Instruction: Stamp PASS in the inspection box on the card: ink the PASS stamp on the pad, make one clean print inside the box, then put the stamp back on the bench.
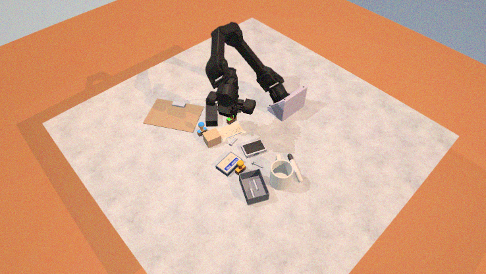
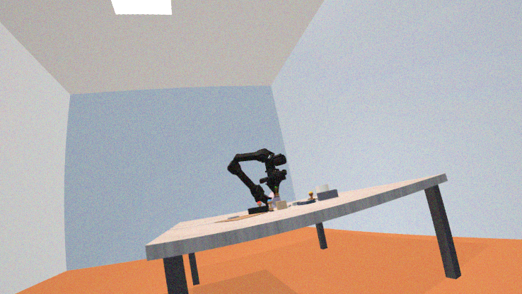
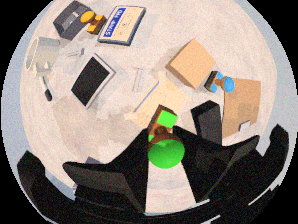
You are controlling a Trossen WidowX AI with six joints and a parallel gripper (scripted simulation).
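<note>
My gripper tip is now 90 mm short of the cardboard box, 70 mm above it and 10 mm to the left of it. From my gripper tip the other things lie so: green-knobbed stamp right at my gripper tip; blue-knobbed stamp 100 mm ahead, 70 mm to the right, 70 mm below; red stamp 100 mm to the right, 70 mm below, 50 mm behind.
</note>
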